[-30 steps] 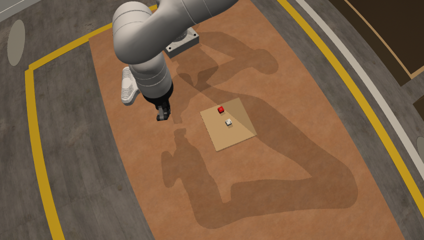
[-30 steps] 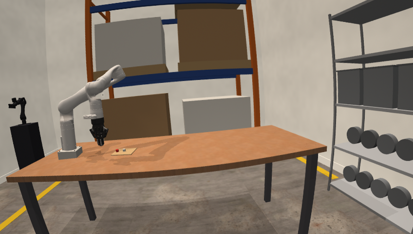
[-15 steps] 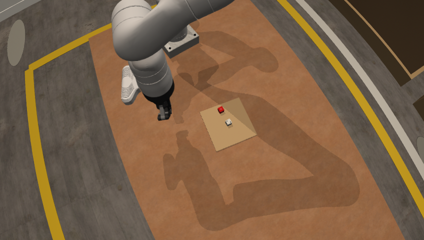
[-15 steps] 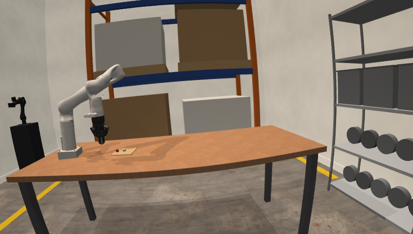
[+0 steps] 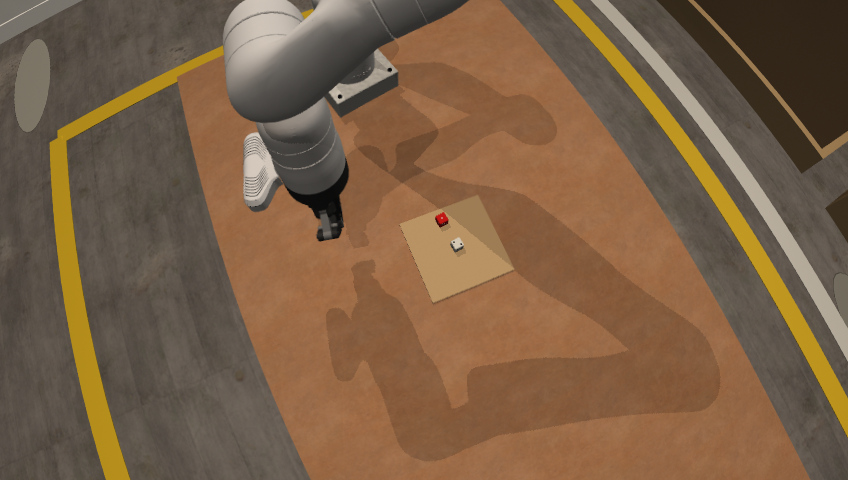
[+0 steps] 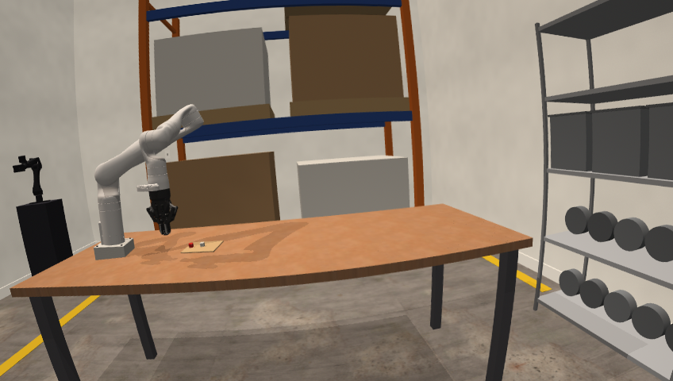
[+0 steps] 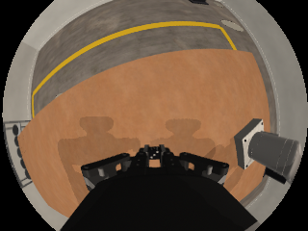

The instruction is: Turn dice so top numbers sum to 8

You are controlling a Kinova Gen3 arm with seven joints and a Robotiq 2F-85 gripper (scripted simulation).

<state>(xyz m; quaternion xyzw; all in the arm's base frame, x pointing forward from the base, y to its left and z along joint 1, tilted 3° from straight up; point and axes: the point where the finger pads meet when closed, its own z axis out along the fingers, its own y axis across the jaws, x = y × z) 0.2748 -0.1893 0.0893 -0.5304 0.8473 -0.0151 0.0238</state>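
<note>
The black die lies 1 cm below my hand. From my hand the other things lie so: red die 6 cm ahead, 15 cm to the left, 11 cm below; then tan mat 11 cm ahead, 14 cm to the left, 12 cm below; then white die 11 cm ahead, 14 cm to the left, 11 cm below.
</note>
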